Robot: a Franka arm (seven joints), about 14 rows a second.
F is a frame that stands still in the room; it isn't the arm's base.
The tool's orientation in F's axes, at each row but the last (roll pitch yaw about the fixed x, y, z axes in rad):
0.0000 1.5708 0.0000
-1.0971 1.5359 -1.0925
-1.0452 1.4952 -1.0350
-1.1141 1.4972 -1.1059
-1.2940 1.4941 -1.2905
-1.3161 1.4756 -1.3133
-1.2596 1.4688 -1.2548
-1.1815 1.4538 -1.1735
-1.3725 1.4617 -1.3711
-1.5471 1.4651 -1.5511
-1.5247 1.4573 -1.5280
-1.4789 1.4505 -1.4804
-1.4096 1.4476 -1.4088
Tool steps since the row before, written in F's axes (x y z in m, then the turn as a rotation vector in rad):
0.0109 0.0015 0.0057 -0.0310 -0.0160 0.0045
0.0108 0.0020 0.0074 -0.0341 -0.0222 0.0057
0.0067 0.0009 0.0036 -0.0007 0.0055 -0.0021
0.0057 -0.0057 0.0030 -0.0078 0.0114 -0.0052
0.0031 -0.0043 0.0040 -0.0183 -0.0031 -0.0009
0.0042 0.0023 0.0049 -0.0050 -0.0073 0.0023
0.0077 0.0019 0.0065 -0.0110 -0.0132 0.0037
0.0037 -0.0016 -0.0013 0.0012 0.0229 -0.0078
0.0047 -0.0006 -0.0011 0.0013 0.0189 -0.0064
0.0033 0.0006 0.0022 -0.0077 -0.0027 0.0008
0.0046 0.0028 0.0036 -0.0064 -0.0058 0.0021
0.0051 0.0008 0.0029 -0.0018 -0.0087 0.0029
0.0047 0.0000 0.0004 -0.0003 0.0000 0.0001
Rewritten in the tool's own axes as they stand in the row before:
-0.0057 0.0015 0.0109 -0.0045 -0.0160 -0.0310
-0.0073 0.0017 0.0109 -0.0056 -0.0222 -0.0341
-0.0034 0.0006 0.0068 0.0017 0.0056 -0.0007
-0.0024 -0.0059 0.0057 0.0042 0.0118 -0.0079
-0.0036 -0.0046 0.0032 0.0007 -0.0030 -0.0183
-0.0050 0.0018 0.0043 -0.0017 -0.0075 -0.0050
-0.0064 0.0012 0.0079 -0.0028 -0.0135 -0.0110
0.0016 -0.0015 0.0036 0.0053 0.0236 0.0011
0.0013 -0.0005 0.0047 0.0044 0.0195 0.0012
-0.0022 0.0004 0.0033 -0.0005 -0.0028 -0.0077
-0.0039 0.0024 0.0046 -0.0015 -0.0060 -0.0064
-0.0029 0.0005 0.0051 -0.0019 -0.0090 -0.0018
-0.0003 0.0000 0.0047 -0.0001 0.0000 -0.0003

